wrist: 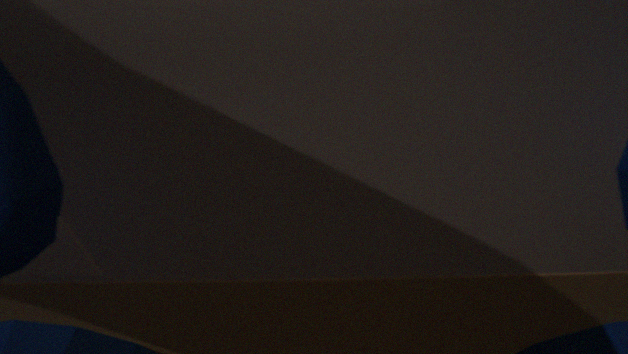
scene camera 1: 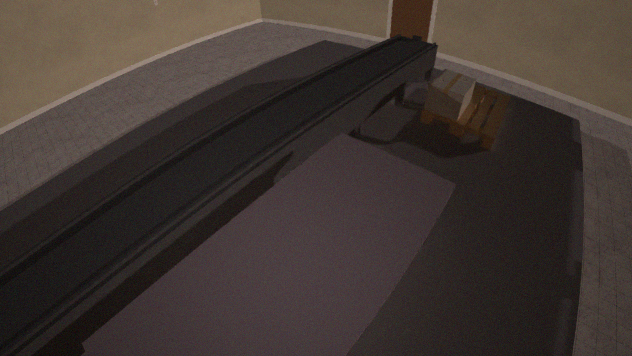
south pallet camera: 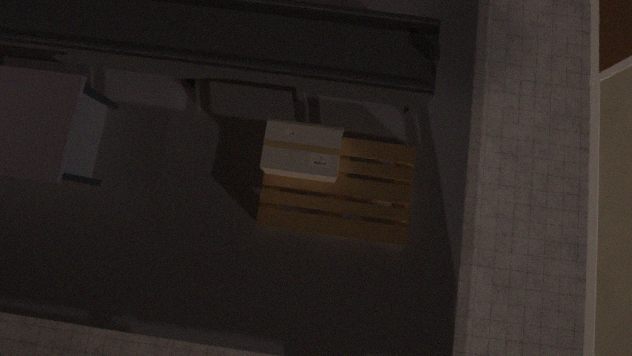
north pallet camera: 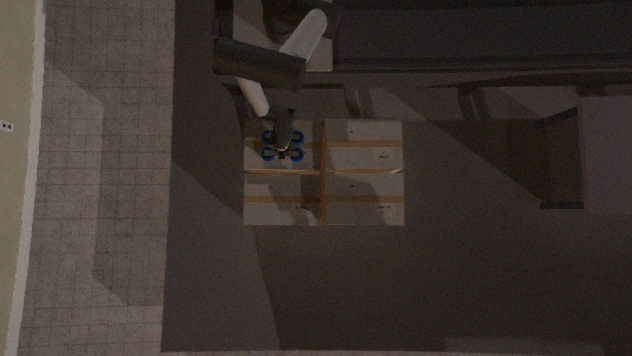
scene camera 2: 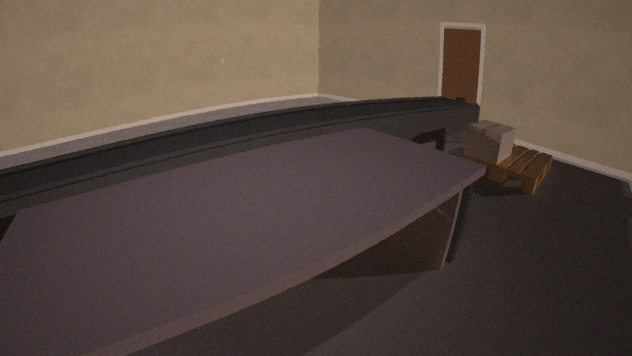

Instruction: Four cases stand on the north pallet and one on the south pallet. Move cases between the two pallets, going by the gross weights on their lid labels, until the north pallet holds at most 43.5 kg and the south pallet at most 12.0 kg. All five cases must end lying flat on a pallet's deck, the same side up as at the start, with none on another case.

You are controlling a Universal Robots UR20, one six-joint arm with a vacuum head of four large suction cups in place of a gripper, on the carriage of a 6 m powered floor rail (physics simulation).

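Where they show: hand at its tool point: [wrist: 331, 242]; arm's base at its link origin: [north pallet camera: 282, 28].
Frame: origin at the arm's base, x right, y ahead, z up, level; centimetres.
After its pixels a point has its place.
Note:
In the north pallet camera, four pale taped cases stand two by two on the north pallet [north pallet camera: 323, 200] @(x -29.5, y 120.4, z -42.6 cm): back left [north pallet camera: 254, 160] @(x 21.7, y 91.9, z -15.7 cm), back right [north pallet camera: 350, 159] @(x -48.5, y 91.5, z -12.9 cm), front left [north pallet camera: 265, 215] @(x 13.5, y 132.0, z -18.6 cm) and front right [north pallet camera: 350, 215] @(x -48.1, y 131.9, z -13.1 cm). My suction gripper [north pallet camera: 282, 146] @(x 1.1, y 81.5, z -18.0 cm) is over the back left case and covers part of its lid. In the wrist view its blue cups sit low against the taped lid [wrist: 400, 125] @(x 2.5, y 86.8, z -15.8 cm); whether suction holds it does not show. The fifth case [south pallet camera: 300, 160] @(x -550.9, y 89.6, z -12.9 cm) [scene camera 1: 452, 100] @(x -522.3, y 88.5, z -21.6 cm) [scene camera 2: 487, 145] @(x -522.4, y 85.7, z -27.1 cm) lies flat on the back left of the south pallet [south pallet camera: 375, 230] @(x -615.3, y 131.7, z -42.6 cm) [scene camera 2: 538, 165] @(x -571.5, y 133.0, z -42.6 cm). Label weights are unreadable.
A long table [scene camera 1: 300, 225] @(x -311.5, y 78.9, z -4.0 cm) [scene camera 2: 225, 215] @(x -276.7, y 99.1, z -4.0 cm) [north pallet camera: 607, 160] @(x -218.5, y 94.0, z -4.0 cm) [south pallet camera: 30, 125] @(x -355.8, y 92.0, z -4.0 cm) stands between the two pallets. The dark floor rail [scene camera 1: 200, 150] [north pallet camera: 475, 35] [south pallet camera: 225, 40] runs behind them. My arm [north pallet camera: 260, 62] @(x 0.1, y 65.8, z 90.8 cm) reaches over from the rail at the north end.

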